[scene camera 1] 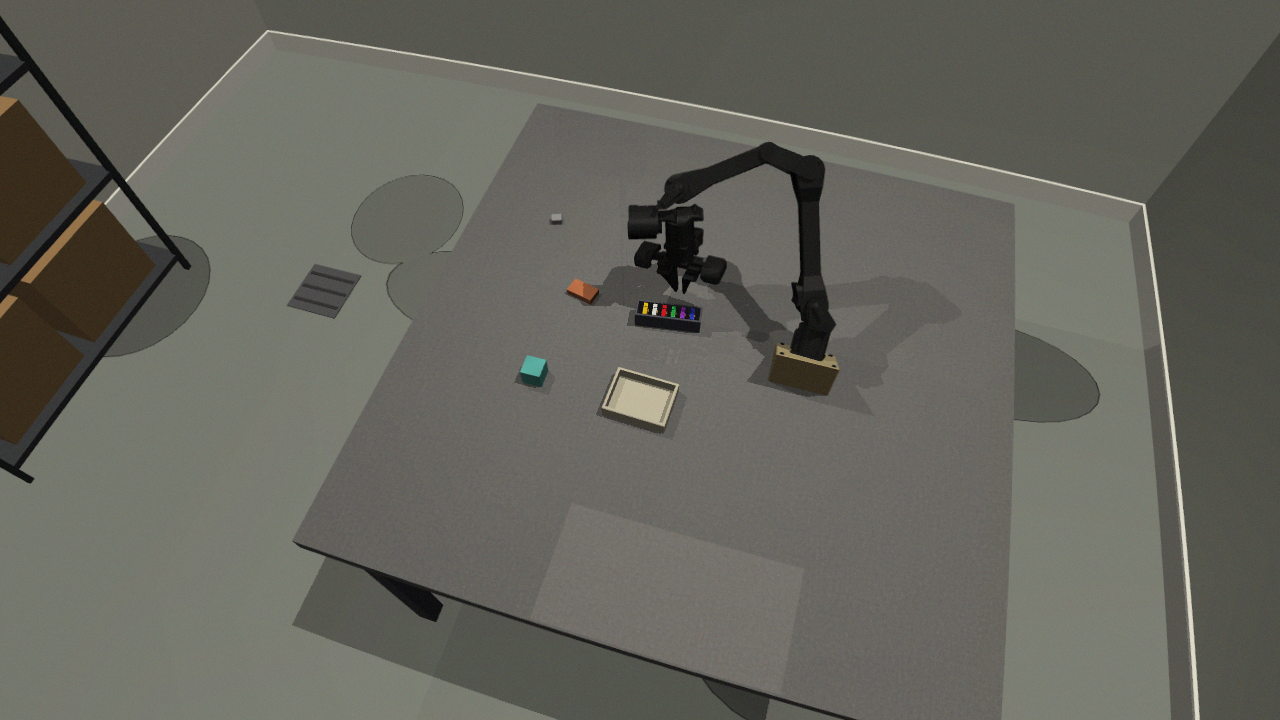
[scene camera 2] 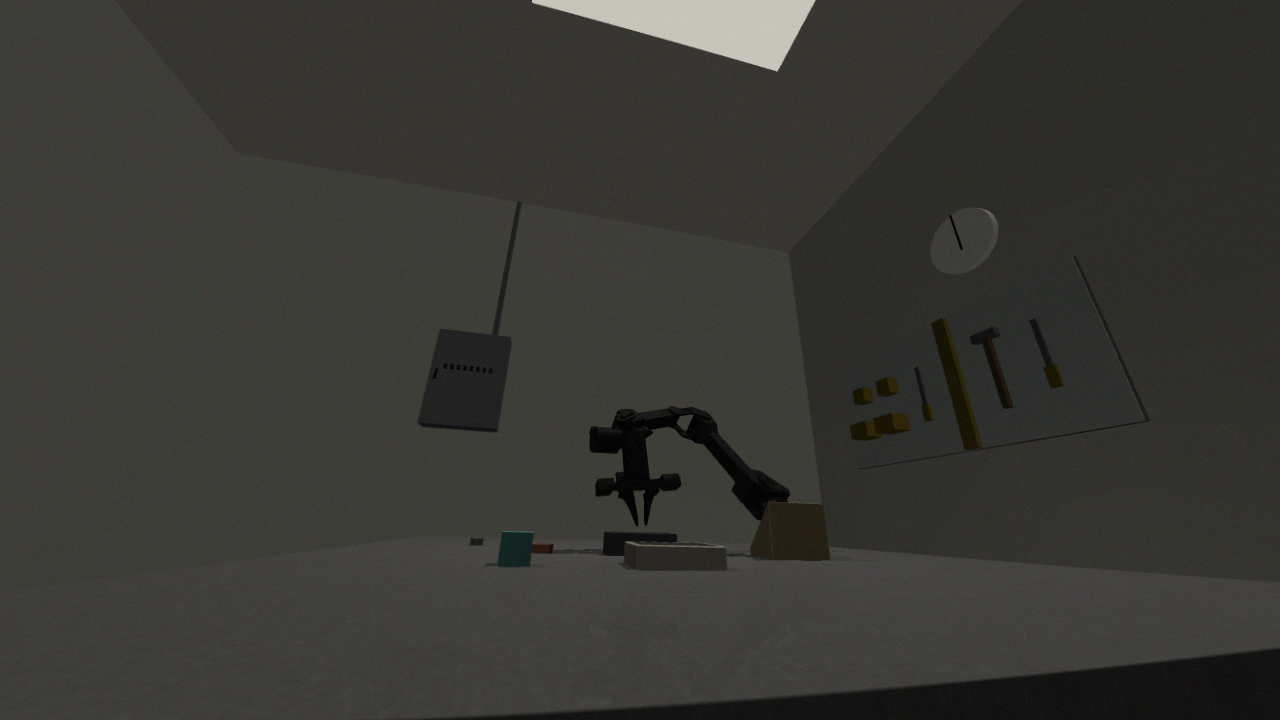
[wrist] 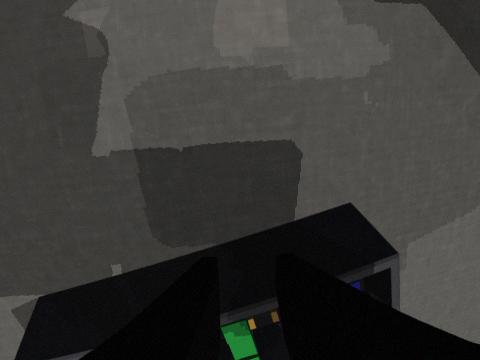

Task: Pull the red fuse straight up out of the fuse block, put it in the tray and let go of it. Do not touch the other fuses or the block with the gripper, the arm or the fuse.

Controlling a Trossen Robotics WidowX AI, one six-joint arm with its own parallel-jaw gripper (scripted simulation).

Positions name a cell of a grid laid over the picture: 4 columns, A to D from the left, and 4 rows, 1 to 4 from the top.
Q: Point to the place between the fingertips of my gripper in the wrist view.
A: C4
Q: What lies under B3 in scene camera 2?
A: My gripper.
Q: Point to a beige tray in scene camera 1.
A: At C3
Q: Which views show my gripper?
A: Scene camera 1, scene camera 2 and the wrist view: all of them.
